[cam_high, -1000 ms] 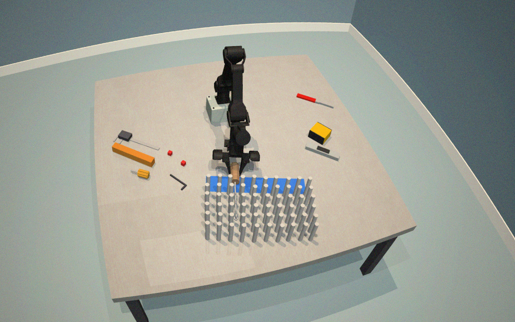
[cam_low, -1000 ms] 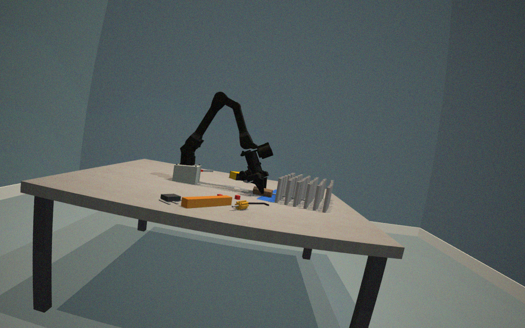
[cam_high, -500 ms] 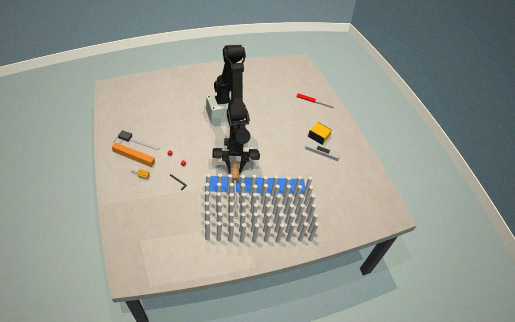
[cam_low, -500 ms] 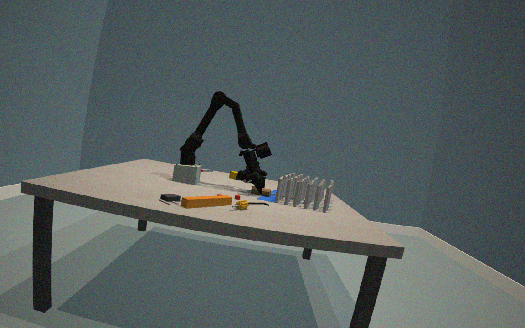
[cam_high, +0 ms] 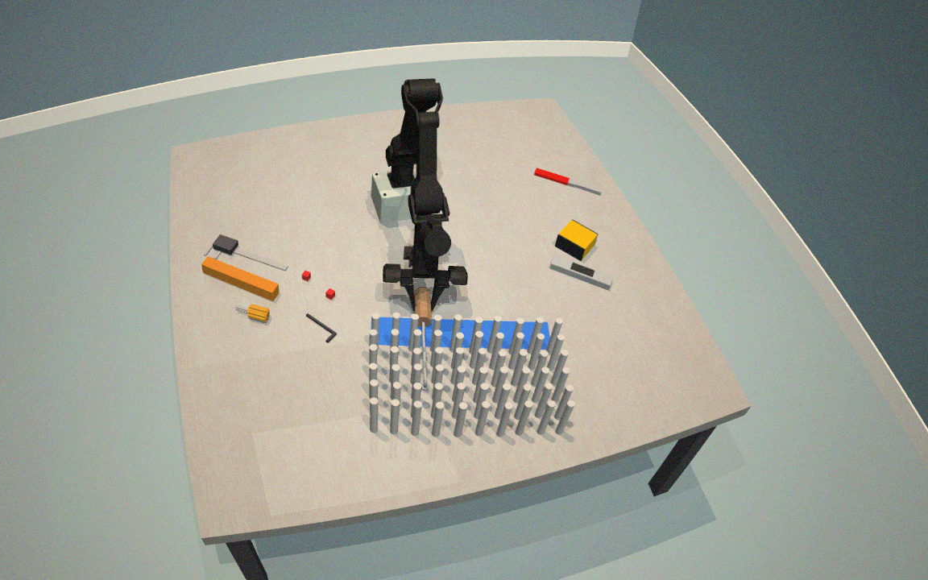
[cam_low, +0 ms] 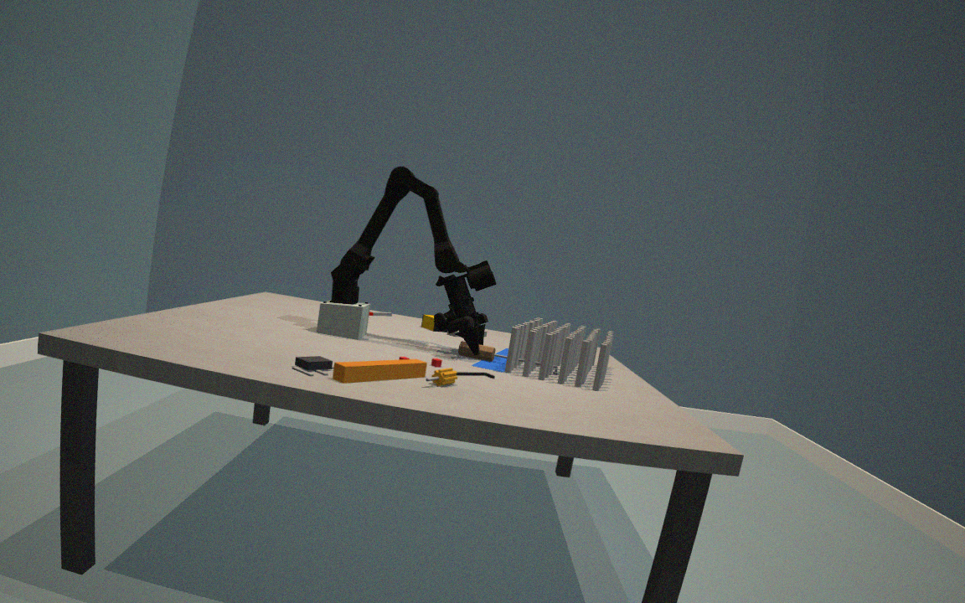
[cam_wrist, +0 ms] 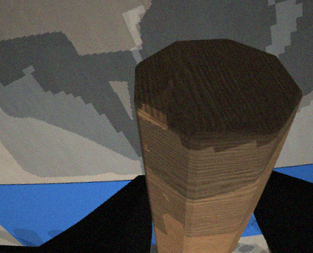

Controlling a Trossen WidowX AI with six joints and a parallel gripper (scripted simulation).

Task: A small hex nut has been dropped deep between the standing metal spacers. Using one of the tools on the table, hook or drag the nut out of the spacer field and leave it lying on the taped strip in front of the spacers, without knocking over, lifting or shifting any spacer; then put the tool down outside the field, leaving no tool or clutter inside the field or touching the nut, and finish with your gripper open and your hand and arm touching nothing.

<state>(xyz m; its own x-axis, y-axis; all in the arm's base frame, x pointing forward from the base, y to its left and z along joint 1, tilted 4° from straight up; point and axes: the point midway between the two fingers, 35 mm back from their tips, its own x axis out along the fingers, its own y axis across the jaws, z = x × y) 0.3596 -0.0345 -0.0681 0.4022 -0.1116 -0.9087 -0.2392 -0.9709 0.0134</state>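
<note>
Now: the blue taped strip 7 cm ahead of my gripper tip, 7 cm to the left of it and 1 cm below it. Also, from my gripper tip: orange-handled tool 7 cm behind, 39 cm to the right; then hex nut 20 cm ahead, 5 cm to the right, 1 cm below; then black hex key 1 cm ahead, 23 cm to the right, 1 cm below.
</note>
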